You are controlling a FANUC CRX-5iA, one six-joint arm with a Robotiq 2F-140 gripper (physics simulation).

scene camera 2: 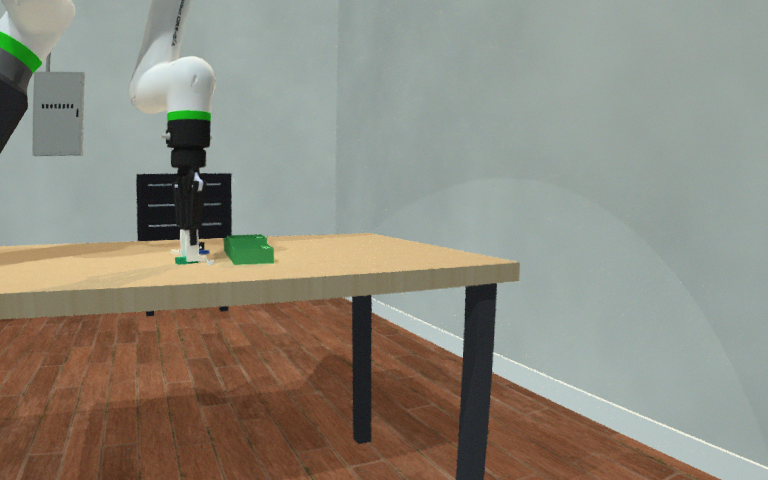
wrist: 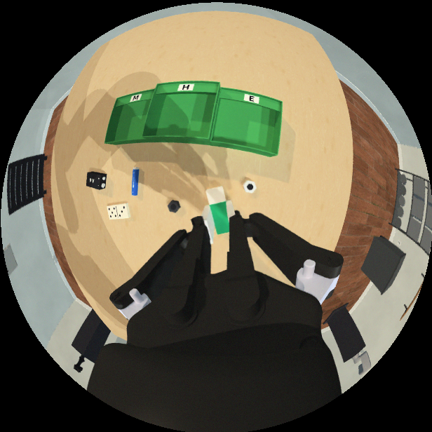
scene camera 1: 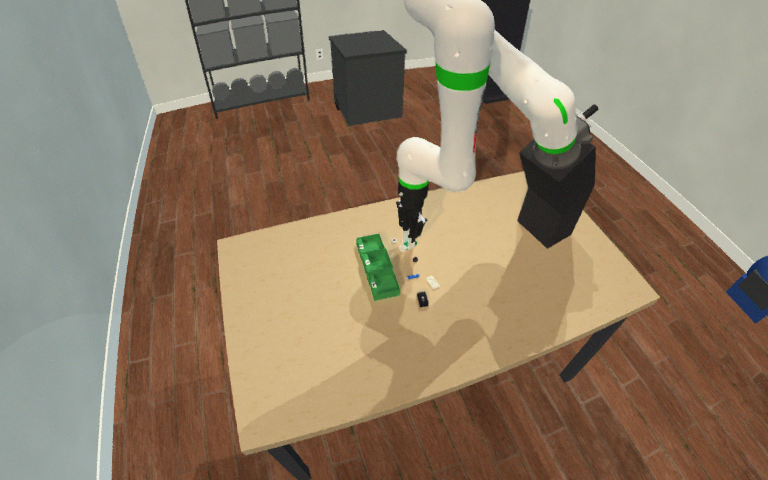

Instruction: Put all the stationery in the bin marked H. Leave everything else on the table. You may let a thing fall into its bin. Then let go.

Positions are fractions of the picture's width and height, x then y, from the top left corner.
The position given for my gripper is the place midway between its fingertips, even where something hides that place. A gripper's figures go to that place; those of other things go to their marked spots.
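Eraser (wrist: 0.50, 0.46) at 0.20 m from the lens; my gripper (wrist: 0.51, 0.49) at 0.21 m from the lens.
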